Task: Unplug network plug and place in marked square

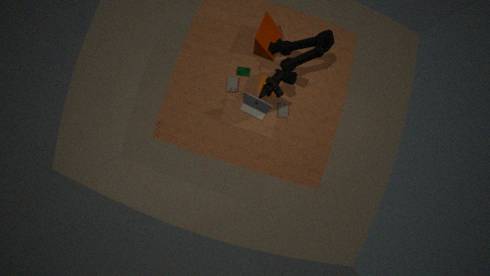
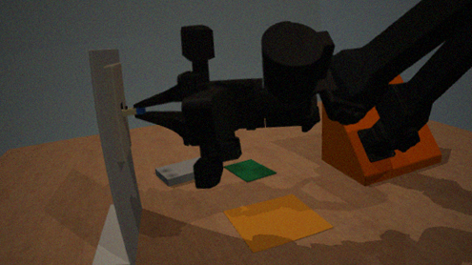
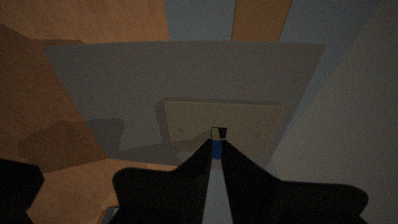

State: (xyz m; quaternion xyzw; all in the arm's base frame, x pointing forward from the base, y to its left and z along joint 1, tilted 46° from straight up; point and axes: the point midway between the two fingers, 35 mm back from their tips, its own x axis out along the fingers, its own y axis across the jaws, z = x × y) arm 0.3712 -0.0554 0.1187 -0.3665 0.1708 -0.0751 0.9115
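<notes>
Right now my gripper tip is 180 mm above the yellow marked square, 170 mm past it and 30 mm to the right of it. The rest, counted from my gripper tip: green patch: 200 mm behind, 180 mm below, 170 mm to the right; grey upright panel: 60 mm below, 40 mm ahead; network plug: right at my gripper tip.
</notes>
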